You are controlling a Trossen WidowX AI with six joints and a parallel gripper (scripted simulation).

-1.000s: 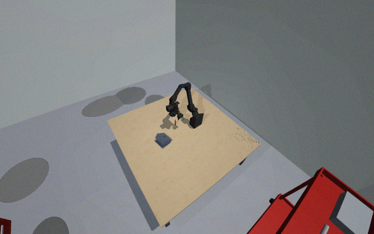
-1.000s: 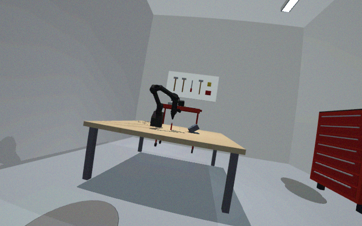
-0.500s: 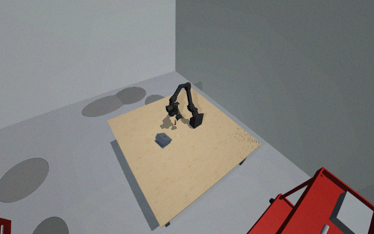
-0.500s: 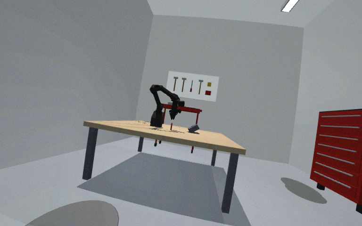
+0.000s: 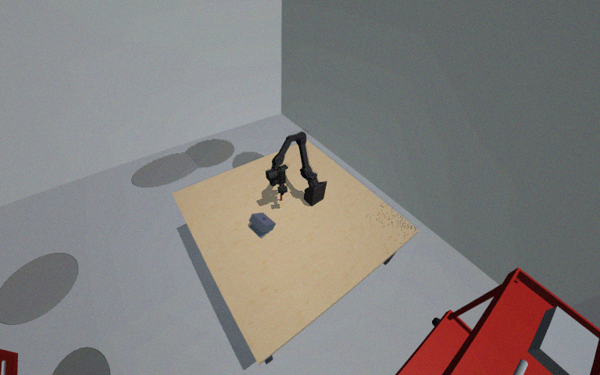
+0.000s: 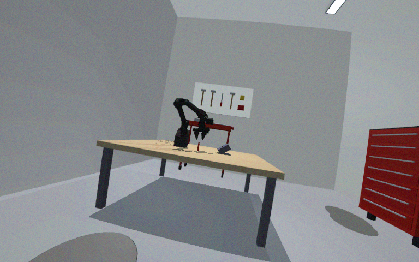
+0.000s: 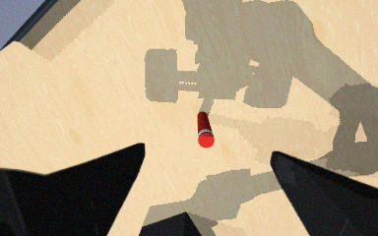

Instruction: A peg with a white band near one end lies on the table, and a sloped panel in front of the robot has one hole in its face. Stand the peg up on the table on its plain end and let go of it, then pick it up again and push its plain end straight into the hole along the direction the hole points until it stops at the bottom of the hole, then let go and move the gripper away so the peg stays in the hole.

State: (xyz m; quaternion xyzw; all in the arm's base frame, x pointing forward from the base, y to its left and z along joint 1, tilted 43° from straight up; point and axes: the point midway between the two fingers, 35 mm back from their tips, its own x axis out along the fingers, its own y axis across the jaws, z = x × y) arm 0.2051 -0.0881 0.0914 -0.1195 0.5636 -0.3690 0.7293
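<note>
The red peg lies 50 mm below my gripper tip. Round my gripper tip: grey sloped panel 230 mm ahead, 140 mm to the left, 60 mm below.
</note>
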